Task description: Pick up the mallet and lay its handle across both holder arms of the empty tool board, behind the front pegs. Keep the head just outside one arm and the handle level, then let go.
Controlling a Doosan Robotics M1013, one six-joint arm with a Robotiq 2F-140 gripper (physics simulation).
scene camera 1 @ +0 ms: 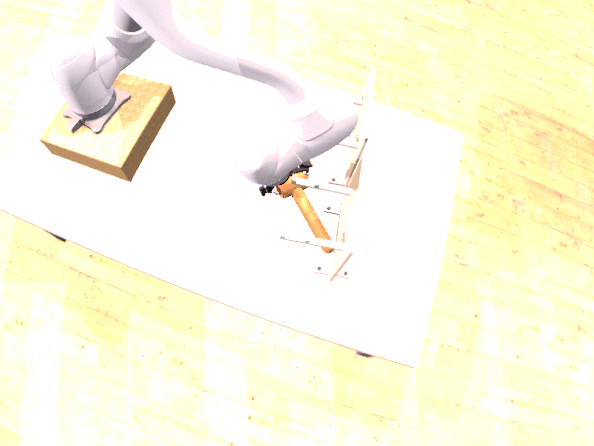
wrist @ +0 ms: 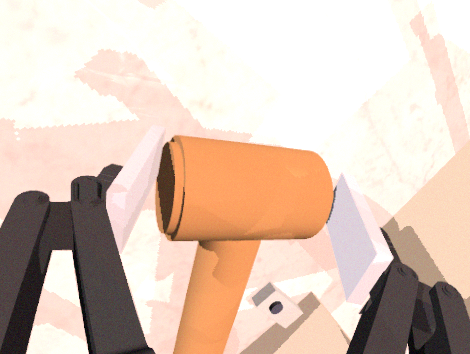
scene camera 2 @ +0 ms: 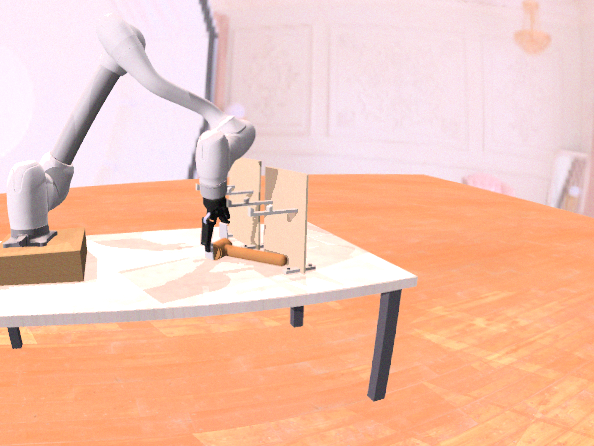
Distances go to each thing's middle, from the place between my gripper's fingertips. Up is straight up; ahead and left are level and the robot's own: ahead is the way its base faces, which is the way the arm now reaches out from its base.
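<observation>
The orange mallet (scene camera 1: 287, 189) is 9 cm ahead of my hand, and my hand is 6 cm to the left of the mallet.
</observation>
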